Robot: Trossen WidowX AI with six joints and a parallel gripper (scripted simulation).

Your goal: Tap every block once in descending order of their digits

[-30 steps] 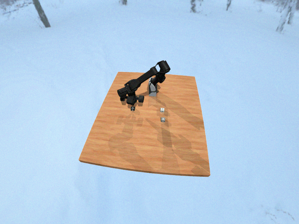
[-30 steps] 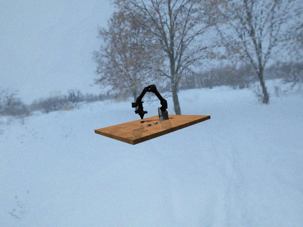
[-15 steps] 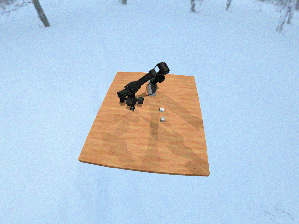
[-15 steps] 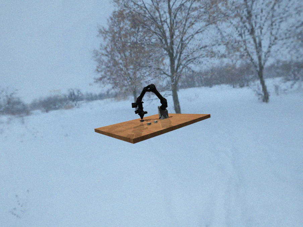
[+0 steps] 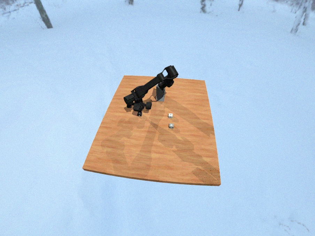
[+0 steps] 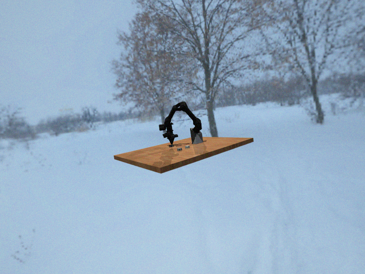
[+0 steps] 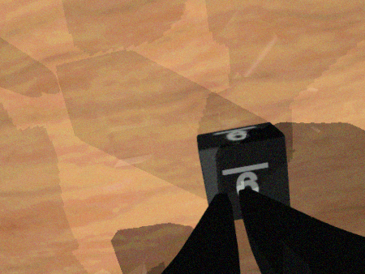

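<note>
Now: gripper tip 10 mm to the left of the black block and 10 mm above it. Round my gripper tip: white block 30 mm behind, 240 mm to the left, 10 mm below; grey block 70 mm ahead, 260 mm to the left, 10 mm below.
</note>
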